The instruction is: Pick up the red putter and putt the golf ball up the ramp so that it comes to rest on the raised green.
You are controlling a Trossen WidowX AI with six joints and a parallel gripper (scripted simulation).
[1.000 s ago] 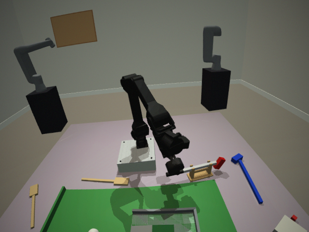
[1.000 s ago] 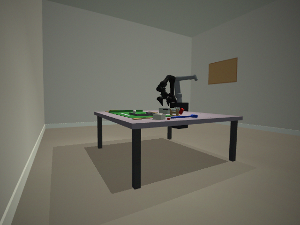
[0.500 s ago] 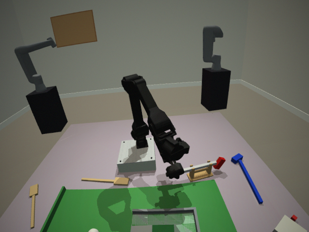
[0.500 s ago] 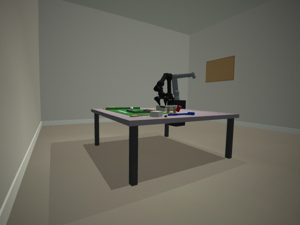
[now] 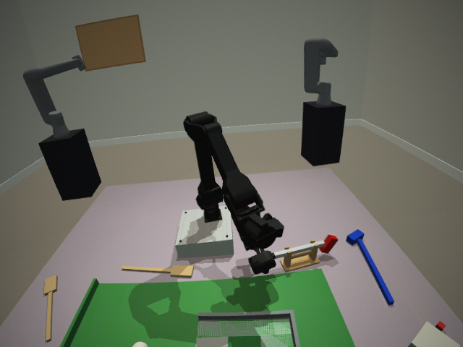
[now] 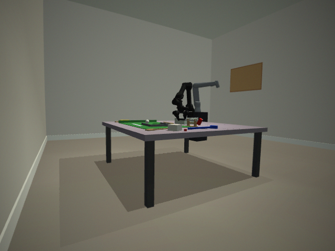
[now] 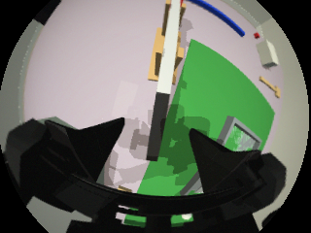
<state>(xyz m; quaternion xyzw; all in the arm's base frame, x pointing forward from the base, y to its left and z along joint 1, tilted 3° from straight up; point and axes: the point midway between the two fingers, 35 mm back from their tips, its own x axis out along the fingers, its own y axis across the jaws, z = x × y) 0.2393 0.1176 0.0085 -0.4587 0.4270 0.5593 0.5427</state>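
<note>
The red putter lies 1 cm behind my gripper tip, 11 cm to the left of it and 1 cm above it. Also, from my gripper tip: blue putter (6 cm ahead, 34 cm to the left, 3 cm below); then wooden rack (1 cm behind, 13 cm to the left, 2 cm below); then green mat (23 cm ahead, 21 cm to the right, 5 cm below).
</note>
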